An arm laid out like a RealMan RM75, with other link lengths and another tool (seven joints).
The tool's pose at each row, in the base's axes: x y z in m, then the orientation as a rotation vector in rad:
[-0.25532 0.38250 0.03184 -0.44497 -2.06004 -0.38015]
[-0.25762 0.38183 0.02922 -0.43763 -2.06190 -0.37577]
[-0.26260 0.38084 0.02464 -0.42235 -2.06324 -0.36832]
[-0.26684 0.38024 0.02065 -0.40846 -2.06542 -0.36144]
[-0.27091 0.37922 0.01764 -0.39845 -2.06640 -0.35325]
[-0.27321 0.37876 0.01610 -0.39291 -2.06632 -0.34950]
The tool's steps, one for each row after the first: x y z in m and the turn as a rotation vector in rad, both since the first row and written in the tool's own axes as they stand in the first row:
[-0.00129 -0.00188 0.00273 0.00622 -0.00016 -0.00358]
[-0.00305 -0.00543 0.00829 0.01794 0.00195 -0.01110]
[-0.00459 -0.00825 0.01318 0.02868 0.00287 -0.01816]
[-0.00543 -0.01128 0.01728 0.03873 0.00388 -0.02178]
[-0.00575 -0.01288 0.01957 0.04373 0.00507 -0.02395]

